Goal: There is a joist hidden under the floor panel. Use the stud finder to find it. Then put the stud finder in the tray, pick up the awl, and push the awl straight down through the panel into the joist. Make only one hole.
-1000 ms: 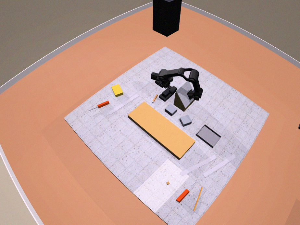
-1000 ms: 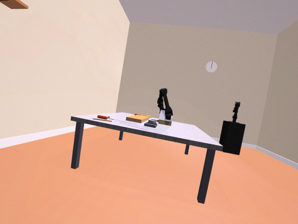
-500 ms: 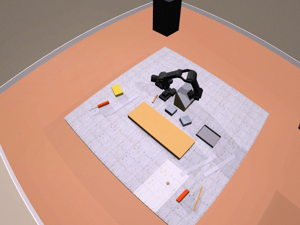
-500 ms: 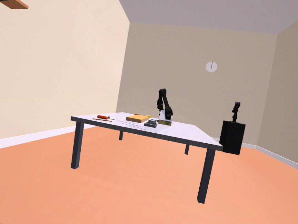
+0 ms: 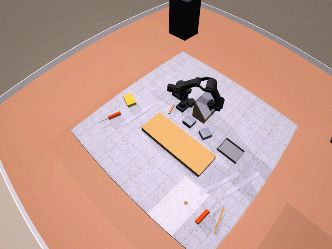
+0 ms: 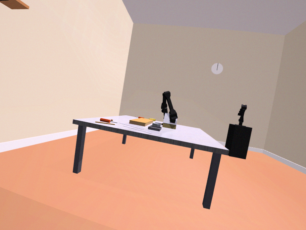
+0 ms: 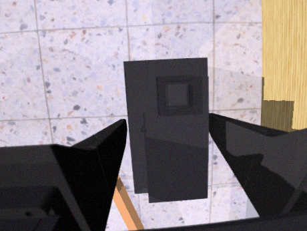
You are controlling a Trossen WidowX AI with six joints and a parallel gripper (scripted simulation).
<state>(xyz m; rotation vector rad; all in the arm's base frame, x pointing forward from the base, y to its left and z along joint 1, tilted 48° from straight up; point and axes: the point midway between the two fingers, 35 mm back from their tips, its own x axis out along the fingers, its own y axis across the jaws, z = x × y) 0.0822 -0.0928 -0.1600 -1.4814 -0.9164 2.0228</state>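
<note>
Now: the awl 130 mm ahead of my gripper tip, 30 mm to the right of it and 20 mm below it. From my gripper tip the other things lie so: stud finder: 10 mm behind, 20 mm above; then grey tray: 90 mm ahead, 500 mm to the left, 10 mm below; then yellow block: 270 mm ahead, 340 mm to the right, 10 mm below.
</note>
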